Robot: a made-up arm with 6 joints. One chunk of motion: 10 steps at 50 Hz.
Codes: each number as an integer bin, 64 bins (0 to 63) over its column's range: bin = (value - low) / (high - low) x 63, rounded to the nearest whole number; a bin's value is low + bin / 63 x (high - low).
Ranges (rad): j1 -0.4..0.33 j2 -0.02..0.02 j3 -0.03..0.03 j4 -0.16..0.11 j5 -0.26..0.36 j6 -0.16..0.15
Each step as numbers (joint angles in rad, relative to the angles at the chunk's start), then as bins.
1 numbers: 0.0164 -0.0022 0.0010 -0.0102 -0.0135 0.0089
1 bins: 36 28 33 35 25 34
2 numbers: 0.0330 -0.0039 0.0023 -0.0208 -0.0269 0.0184
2 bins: 37 25 34 32 24 36
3 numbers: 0.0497 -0.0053 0.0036 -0.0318 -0.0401 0.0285
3 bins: 39 23 35 30 22 38
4 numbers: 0.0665 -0.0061 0.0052 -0.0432 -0.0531 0.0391
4 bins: 40 22 37 27 21 40
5 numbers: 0.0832 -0.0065 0.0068 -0.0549 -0.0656 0.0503
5 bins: 42 21 39 25 20 43
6 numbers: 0.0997 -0.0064 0.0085 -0.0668 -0.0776 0.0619
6 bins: 43 21 40 22 19 45
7 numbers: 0.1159 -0.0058 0.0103 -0.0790 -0.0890 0.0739
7 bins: 45 22 42 19 17 48
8 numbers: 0.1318 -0.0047 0.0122 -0.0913 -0.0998 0.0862
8 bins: 46 24 44 16 16 50
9 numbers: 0.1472 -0.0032 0.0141 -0.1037 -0.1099 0.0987
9 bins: 47 26 46 13 15 53
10 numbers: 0.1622 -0.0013 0.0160 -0.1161 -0.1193 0.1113
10 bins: 49 29 48 10 14 55
